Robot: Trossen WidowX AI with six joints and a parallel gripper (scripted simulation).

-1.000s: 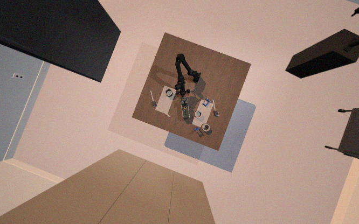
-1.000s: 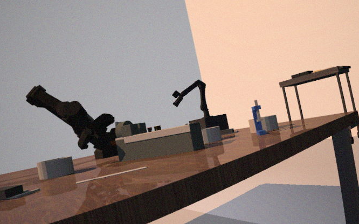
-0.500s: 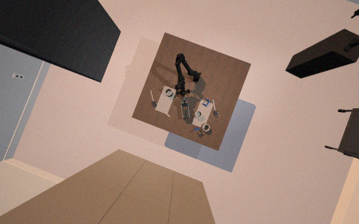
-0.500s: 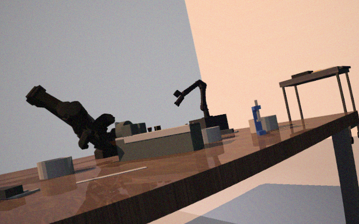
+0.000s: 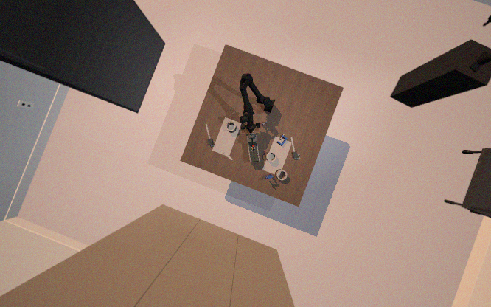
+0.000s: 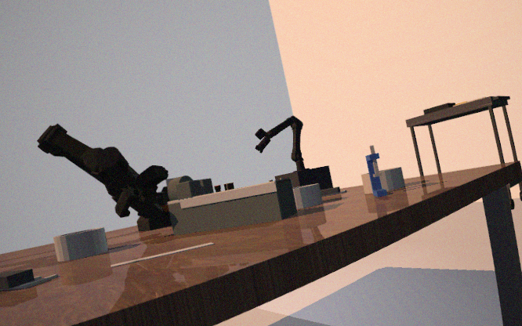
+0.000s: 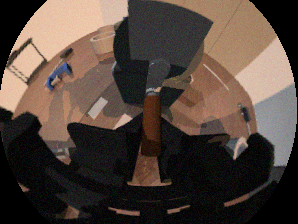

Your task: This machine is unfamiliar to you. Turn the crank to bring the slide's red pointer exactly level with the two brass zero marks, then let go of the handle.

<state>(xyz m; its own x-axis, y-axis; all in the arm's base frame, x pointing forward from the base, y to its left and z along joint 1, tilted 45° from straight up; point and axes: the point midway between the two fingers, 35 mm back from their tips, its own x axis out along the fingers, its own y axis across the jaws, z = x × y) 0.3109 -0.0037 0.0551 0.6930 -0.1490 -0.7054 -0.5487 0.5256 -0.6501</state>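
Right now my gripper tip is 11 cm short of the red pointer, 8 cm to the right of it and 5 cm below it. Round my gripper tip: crank handle 3 cm above, 1 cm to the right, 1 cm behind; then thin white rod 31 cm ahead, 11 cm to the right, 3 cm below.
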